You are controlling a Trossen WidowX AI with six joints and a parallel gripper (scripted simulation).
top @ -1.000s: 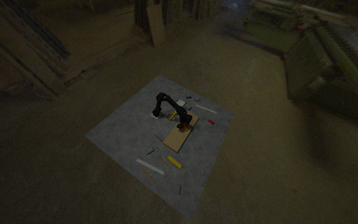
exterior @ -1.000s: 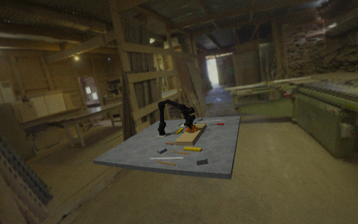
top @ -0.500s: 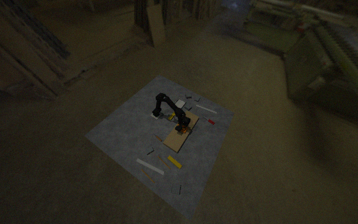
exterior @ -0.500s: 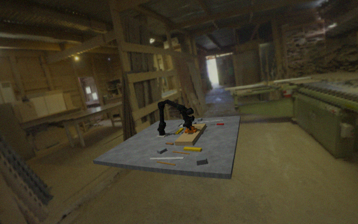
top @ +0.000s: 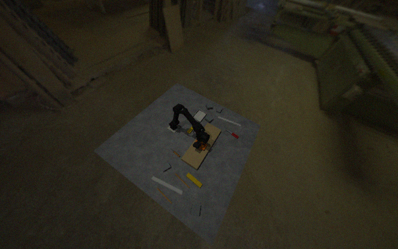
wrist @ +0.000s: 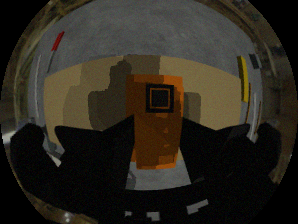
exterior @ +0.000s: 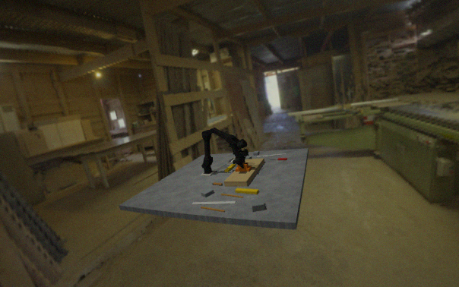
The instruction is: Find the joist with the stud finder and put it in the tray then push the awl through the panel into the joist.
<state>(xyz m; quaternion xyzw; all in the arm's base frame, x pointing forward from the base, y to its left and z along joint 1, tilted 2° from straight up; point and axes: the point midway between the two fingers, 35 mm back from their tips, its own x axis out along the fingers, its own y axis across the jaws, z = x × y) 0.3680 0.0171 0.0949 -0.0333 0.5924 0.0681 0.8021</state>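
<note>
Now: the white tray 27 cm behind my gripper tip, 31 cm to the left of it and 5 cm below it. From my gripper tip the other things lie so: orange stud finder 1 cm ahead, 2 cm above.
</note>
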